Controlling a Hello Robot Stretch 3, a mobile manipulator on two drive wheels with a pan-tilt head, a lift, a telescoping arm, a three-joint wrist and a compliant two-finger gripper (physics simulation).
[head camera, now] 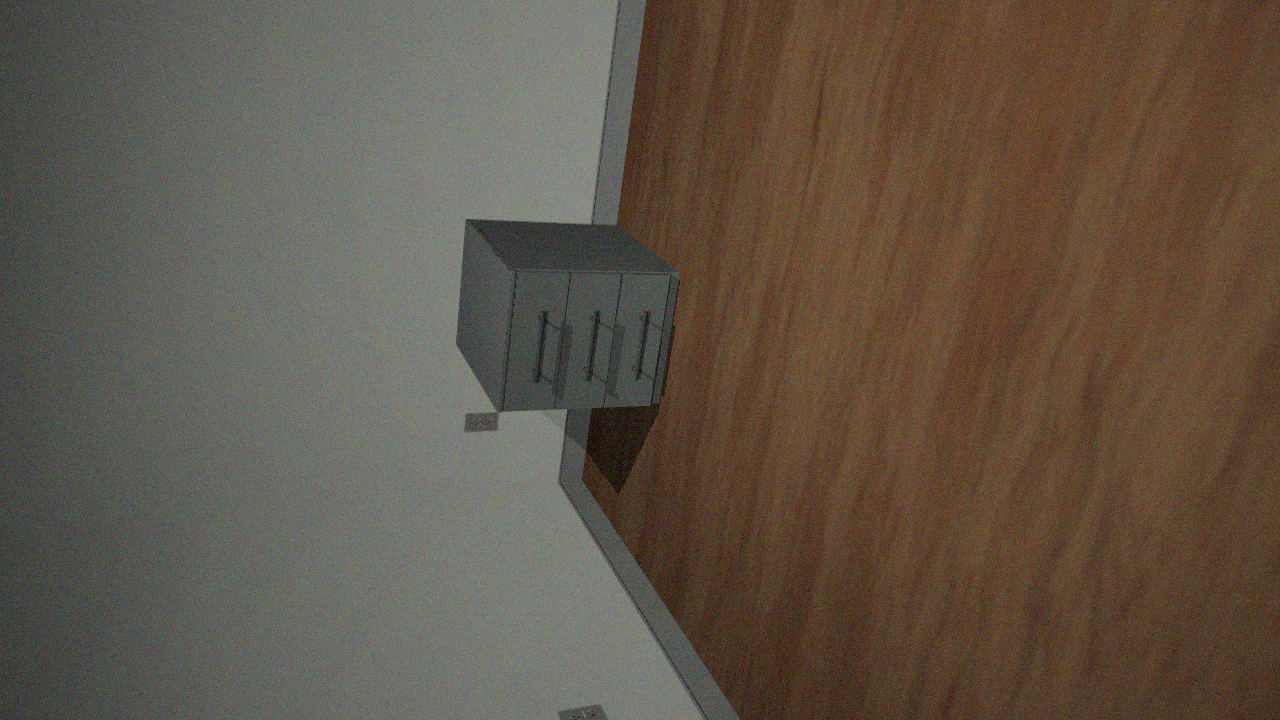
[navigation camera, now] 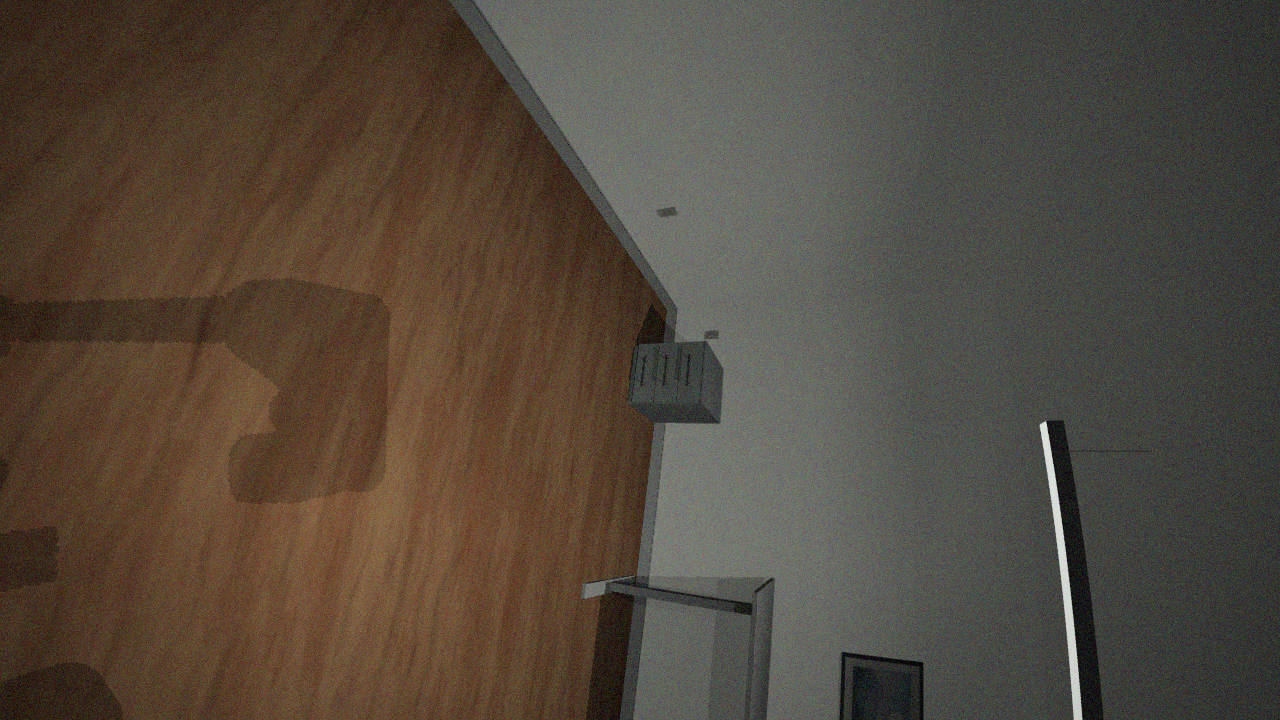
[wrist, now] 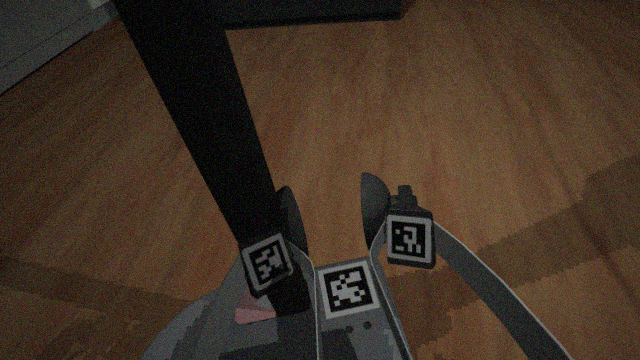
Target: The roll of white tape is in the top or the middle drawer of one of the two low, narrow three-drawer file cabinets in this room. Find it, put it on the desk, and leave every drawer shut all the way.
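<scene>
A low grey three-drawer file cabinet (head camera: 485, 313) (navigation camera: 713, 385) stands against the wall near a room corner; both views show it turned sideways. Its top drawer (head camera: 537, 291) and middle drawer (head camera: 592, 291) look shut, as does the bottom one. The desk (navigation camera: 762, 644) shows partly at the bottom of the navigation view, along the same wall as the cabinet. My gripper (wrist: 328, 205) is open in the wrist view, with floor showing between its fingertips, and touches no cabinet or drawer. The white tape does not show in these views. A second file cabinet cannot be made out for certain.
A black bar (wrist: 200, 115) runs past the left finger in the wrist view, and a dark box-like shape (wrist: 310, 11) is at the top. A hanging lamp (navigation camera: 1074, 573) and a framed picture (navigation camera: 884, 694) are above the desk. Wooden floor (head camera: 966, 358) lies before the cabinet.
</scene>
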